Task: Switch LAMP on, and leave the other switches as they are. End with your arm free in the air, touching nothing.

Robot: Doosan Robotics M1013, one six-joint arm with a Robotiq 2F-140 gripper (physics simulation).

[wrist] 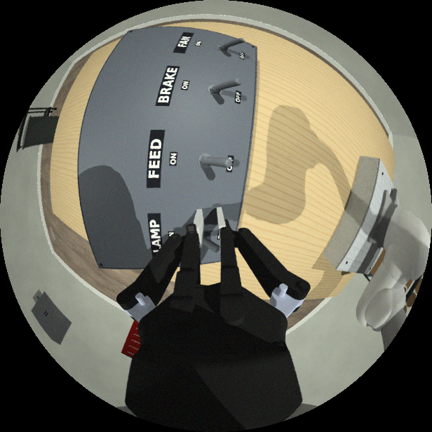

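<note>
The grey switch panel (115, 135) lies on the wooden table. The LAMP label (156, 234) is at its lower end, partly covered by my gripper, with an ON mark (171, 234) partly showing beside it. My gripper (209, 215) has its two pale fingertips a small gap apart, over the LAMP switch's place. A grey strip shows between the fingers; the LAMP switch is mostly hidden, and its position and any contact cannot be told. The FEED lever (217, 161), BRAKE lever (226, 86) and FAN lever (232, 46) tilt to their OFF sides.
The wooden table (325, 115) extends right of the panel. A grey-and-white block (357, 215) stands at the right, beside a white rounded robot part (395, 265). A red object (131, 340) is at the lower left, beyond the table edge. Shadows fall over panel and table.
</note>
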